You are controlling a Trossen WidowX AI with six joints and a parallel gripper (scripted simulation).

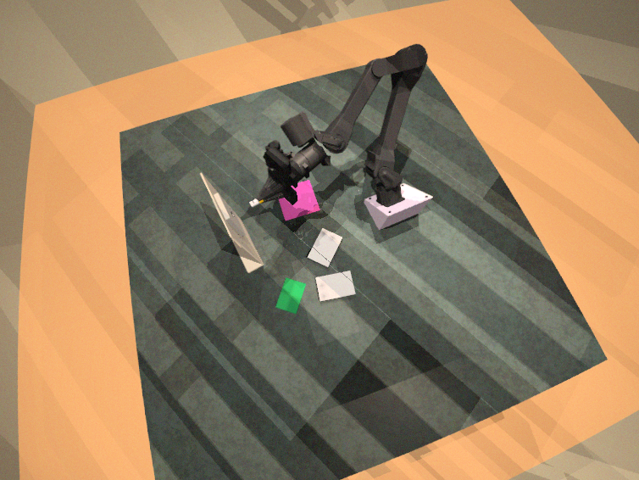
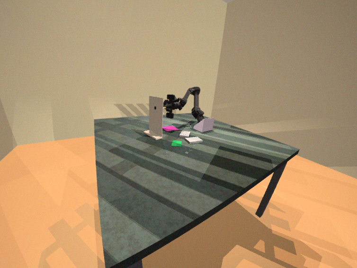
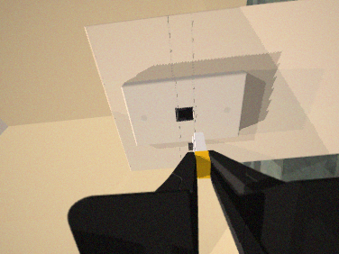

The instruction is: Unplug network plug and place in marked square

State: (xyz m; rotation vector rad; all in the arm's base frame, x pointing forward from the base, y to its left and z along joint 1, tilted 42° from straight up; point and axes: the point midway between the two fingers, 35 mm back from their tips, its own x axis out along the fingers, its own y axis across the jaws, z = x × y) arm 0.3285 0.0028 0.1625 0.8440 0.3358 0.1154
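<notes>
Right now my gripper tip is 20 cm above the magenta marked square, 11 cm past it and 6 cm to the left of it. The rest, counted from my gripper tip: upright panel (9 cm ahead, 7 cm below, 1 cm to the left); then network plug (right at my gripper tip).
</notes>
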